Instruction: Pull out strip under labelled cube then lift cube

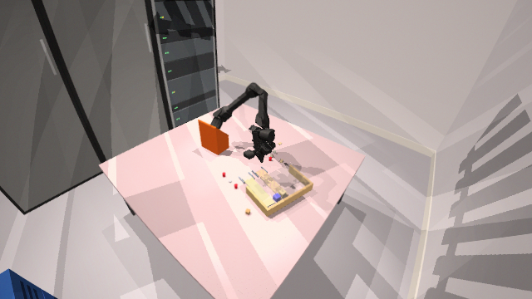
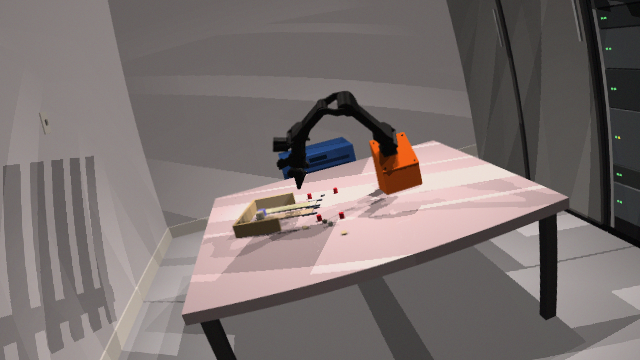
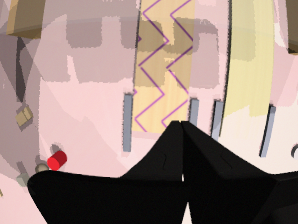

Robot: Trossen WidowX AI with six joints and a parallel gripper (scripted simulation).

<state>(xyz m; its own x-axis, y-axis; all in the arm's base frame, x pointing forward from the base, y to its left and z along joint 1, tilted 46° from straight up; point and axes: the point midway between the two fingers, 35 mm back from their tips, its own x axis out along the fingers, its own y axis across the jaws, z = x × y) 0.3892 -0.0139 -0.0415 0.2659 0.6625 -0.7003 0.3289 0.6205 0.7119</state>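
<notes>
My gripper tip is now 50 mm short of the olive strip, 110 mm to the left of it and 100 mm above it. Round my gripper tip: tan cube (100 mm ahead, 270 mm to the right, 90 mm below).
</notes>
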